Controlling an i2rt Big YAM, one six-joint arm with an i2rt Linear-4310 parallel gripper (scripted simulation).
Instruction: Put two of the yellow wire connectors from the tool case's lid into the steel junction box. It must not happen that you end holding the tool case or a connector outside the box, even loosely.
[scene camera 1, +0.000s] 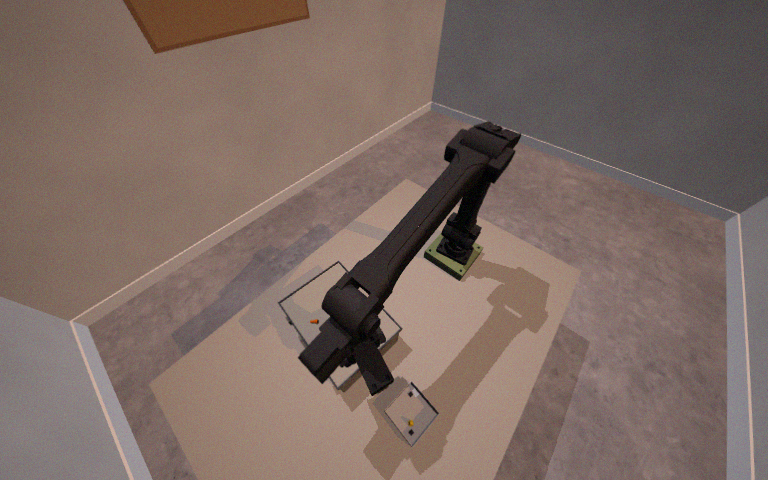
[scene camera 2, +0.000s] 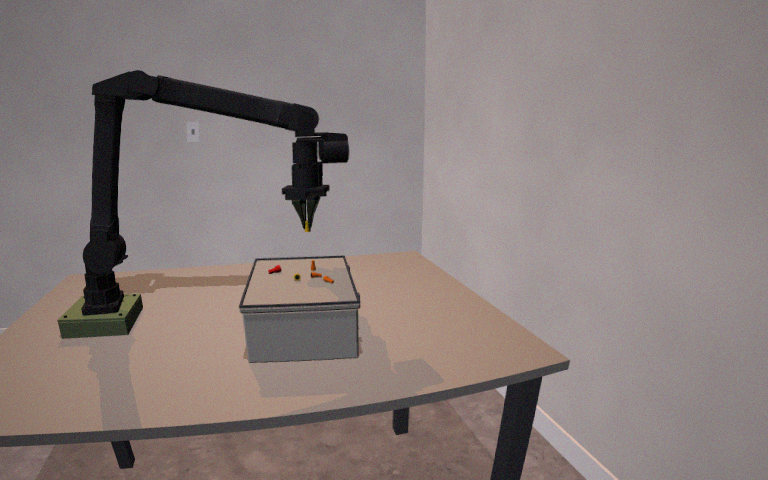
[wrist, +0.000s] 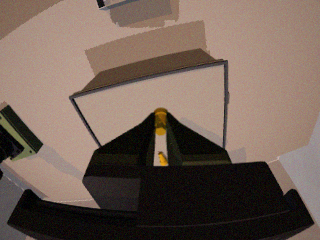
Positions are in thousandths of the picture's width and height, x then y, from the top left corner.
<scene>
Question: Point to my gripper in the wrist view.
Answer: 502, 494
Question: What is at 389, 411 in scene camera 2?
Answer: My gripper.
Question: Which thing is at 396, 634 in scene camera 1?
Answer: A tool case.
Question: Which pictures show the tool case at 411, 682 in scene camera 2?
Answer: Scene camera 1, scene camera 2 and the wrist view: all of them.
</scene>
